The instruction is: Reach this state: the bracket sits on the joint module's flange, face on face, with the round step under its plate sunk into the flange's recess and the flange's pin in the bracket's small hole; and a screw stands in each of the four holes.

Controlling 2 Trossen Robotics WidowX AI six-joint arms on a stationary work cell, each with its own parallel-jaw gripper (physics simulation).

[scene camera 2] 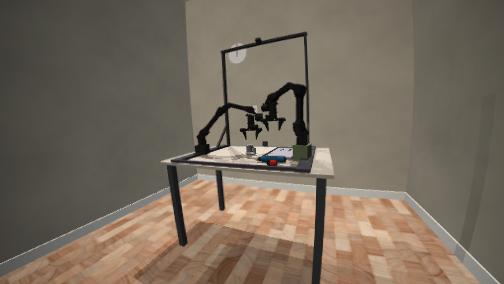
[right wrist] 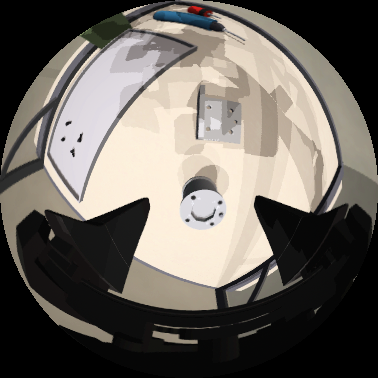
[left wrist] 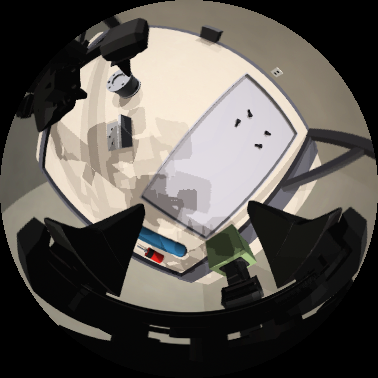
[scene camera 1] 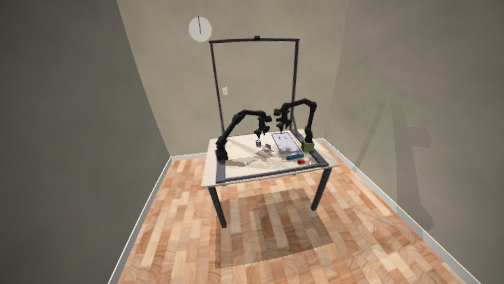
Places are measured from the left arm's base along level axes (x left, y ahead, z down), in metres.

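Pixels of known places: left gripper, fingertip midpoint: [scene camera 2: 273, 131] [left wrist: 196, 207] [scene camera 1: 283, 130]; right gripper, fingertip midpoint: [scene camera 2: 251, 139] [right wrist: 203, 201] [left wrist: 105, 84] [scene camera 1: 261, 137]; left arm's base at its link origin: [scene camera 2: 302, 144] [left wrist: 234, 265] [scene camera 1: 308, 141]; right arm's base at its link origin: [scene camera 2: 202, 144] [scene camera 1: 220, 151].
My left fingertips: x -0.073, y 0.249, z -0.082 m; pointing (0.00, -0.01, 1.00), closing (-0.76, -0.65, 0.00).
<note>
For each thing: its top centre in the pictures, then the offset to it from my left fingertips. "spot": a spot on its surface instead.
- joint module at its top centre: [right wrist: 203, 213] [left wrist: 116, 78] [scene camera 1: 258, 140] dx -0.029, dy +0.260, dz +0.122 m
- pale tray at its top centre: [left wrist: 232, 157] [right wrist: 84, 100] [scene camera 2: 283, 151] [scene camera 1: 285, 141] dx -0.081, dy -0.042, dz +0.170 m
- blue screwdriver-like tool at a spot on its surface: [left wrist: 162, 242] spot: dx +0.196, dy -0.097, dz +0.152 m
- green block at its top centre: [left wrist: 234, 265] [scene camera 2: 302, 144] [scene camera 1: 308, 141] dx +0.072, dy -0.249, dz +0.082 m
- small dark box at its top centre: [left wrist: 211, 27] dx -0.308, dy +0.261, dz +0.128 m
The joint module [scene camera 1: 258, 143] [left wrist: 123, 85] [right wrist: 203, 210] stands upright on the table, its light flange facing up with open holes and a recess. The grey L-shaped bracket [scene camera 1: 267, 148] [left wrist: 119, 133] [right wrist: 220, 120] lies apart from it, its plate with holes flat on the table and its other plate upright. Several black screws [left wrist: 249, 114] [right wrist: 80, 137] lie loose on the pale tray [left wrist: 220, 170] [right wrist: 100, 90]. My right gripper [scene camera 2: 251, 137] [right wrist: 203, 201] is open and empty above the module, whose flange shows between the fingertips. My left gripper [scene camera 2: 274, 129] [left wrist: 196, 207] is open and empty, high above the table.
A blue screwdriver-like tool [scene camera 1: 295, 156] [left wrist: 162, 242] [right wrist: 182, 19] and a red-handled one [scene camera 1: 301, 161] [left wrist: 155, 255] lie near the front edge. A green block [scene camera 1: 307, 145] [scene camera 2: 301, 151] [left wrist: 230, 250] is at the left arm's base. A small dark box [left wrist: 211, 34] stands at the far edge.
</note>
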